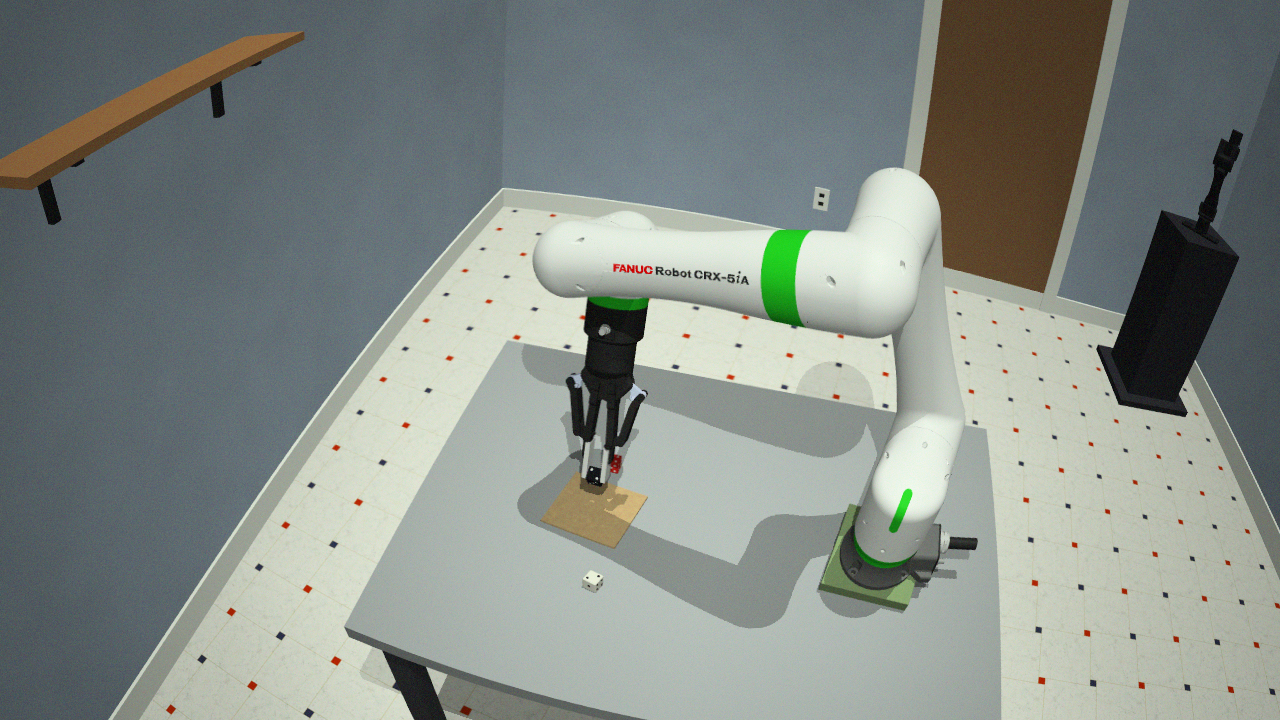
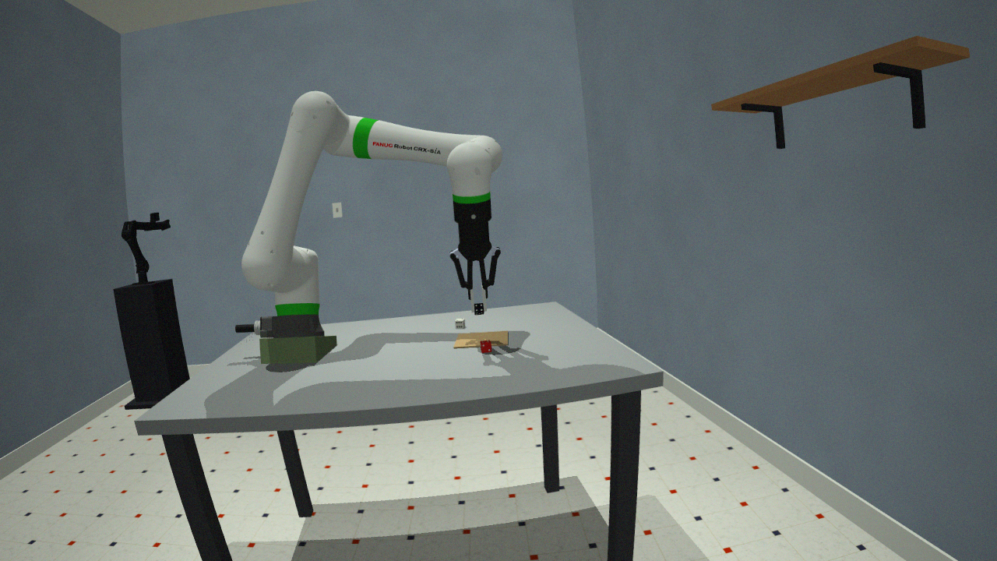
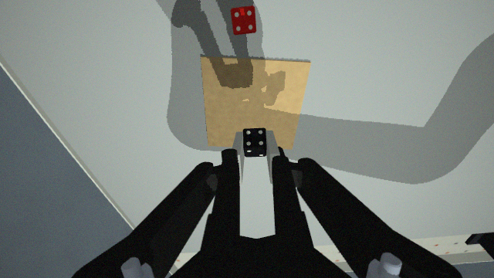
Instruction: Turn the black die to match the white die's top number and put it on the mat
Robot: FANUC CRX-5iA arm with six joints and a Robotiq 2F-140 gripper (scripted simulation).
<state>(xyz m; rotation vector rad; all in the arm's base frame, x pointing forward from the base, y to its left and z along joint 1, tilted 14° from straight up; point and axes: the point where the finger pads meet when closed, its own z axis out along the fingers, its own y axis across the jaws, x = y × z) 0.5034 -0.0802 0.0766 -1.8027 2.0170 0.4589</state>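
Right now my hand is 30 mm above the black die and 10 mm to the right of it. Also, from my hand: white die: 180 mm to the left, 100 mm below, 40 mm behind; tan mat: 110 mm below, 10 mm to the left; red die: 110 mm to the right, 100 mm below, 10 mm behind.
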